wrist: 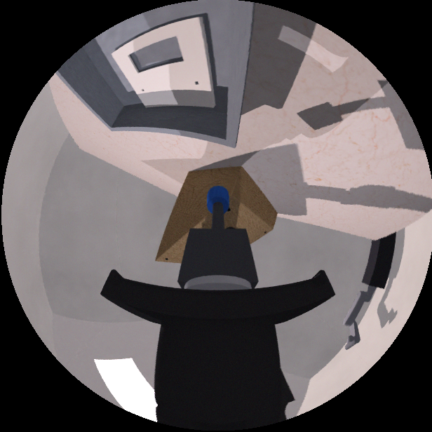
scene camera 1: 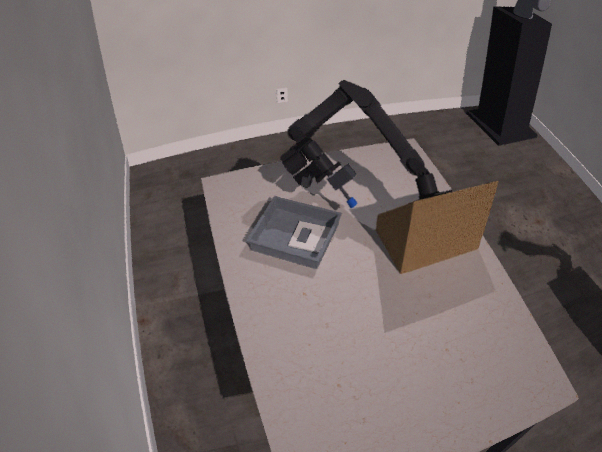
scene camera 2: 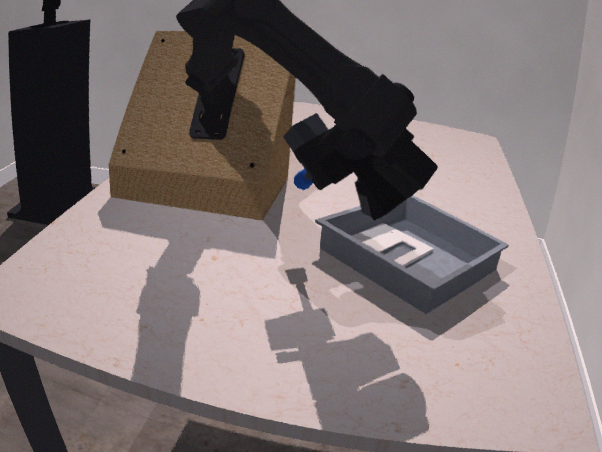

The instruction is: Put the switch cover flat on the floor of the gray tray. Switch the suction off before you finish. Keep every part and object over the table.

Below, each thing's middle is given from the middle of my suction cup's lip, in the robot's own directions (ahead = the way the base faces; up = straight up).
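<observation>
The white switch cover (scene camera 2: 380,237) sits 10 cm below my suction cup and 15 cm ahead of it. There is a gray tray (scene camera 2: 462,255) too, and from my suction cup I find it 8 cm below, 19 cm ahead and 2 cm to the right.
</observation>
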